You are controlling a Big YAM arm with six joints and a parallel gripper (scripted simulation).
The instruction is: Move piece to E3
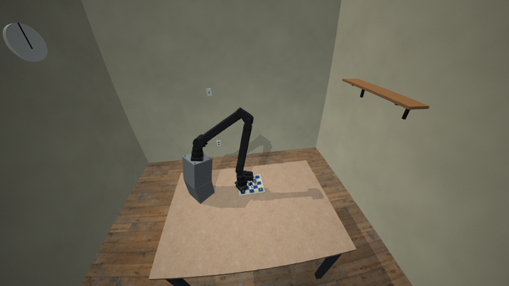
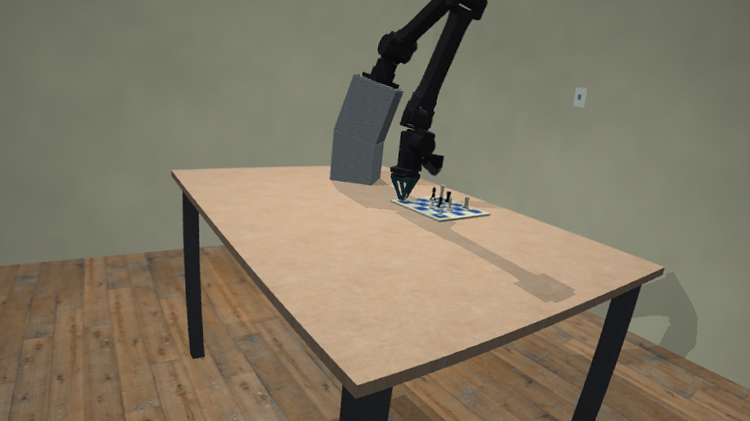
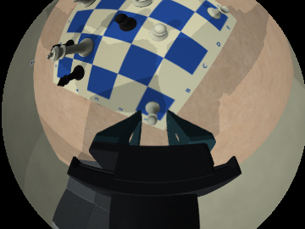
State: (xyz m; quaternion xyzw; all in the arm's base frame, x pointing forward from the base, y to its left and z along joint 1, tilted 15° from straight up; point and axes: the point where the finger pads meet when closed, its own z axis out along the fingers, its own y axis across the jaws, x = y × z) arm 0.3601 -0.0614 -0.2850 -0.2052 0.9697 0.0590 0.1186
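My hand is 90 mm short of the chessboard, 80 mm to the right of it and 20 mm above it.
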